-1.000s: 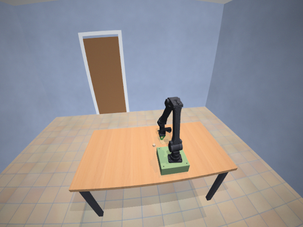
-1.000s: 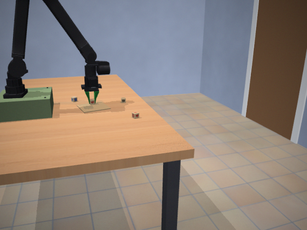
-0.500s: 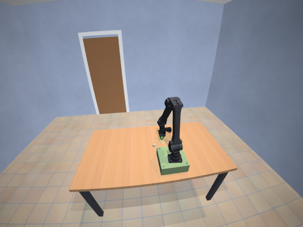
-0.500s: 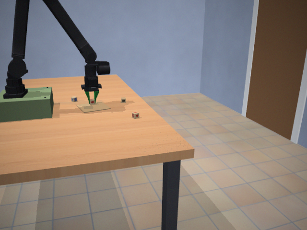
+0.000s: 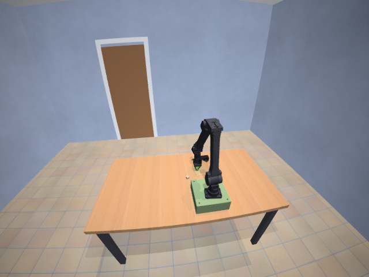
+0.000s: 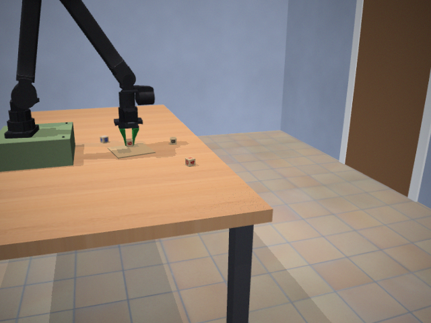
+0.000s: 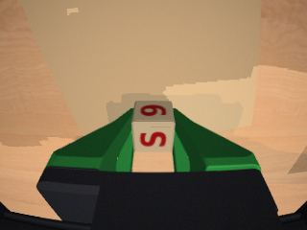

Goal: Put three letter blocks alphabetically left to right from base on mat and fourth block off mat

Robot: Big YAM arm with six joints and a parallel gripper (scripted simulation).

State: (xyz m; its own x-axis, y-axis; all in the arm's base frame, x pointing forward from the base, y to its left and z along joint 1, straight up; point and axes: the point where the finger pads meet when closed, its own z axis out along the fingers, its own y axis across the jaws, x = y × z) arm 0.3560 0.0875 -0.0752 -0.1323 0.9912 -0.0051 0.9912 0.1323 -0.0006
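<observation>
Now: hand 10 mm short of the tan mat, 40 mm to the left of it and 20 mm above it.
</observation>
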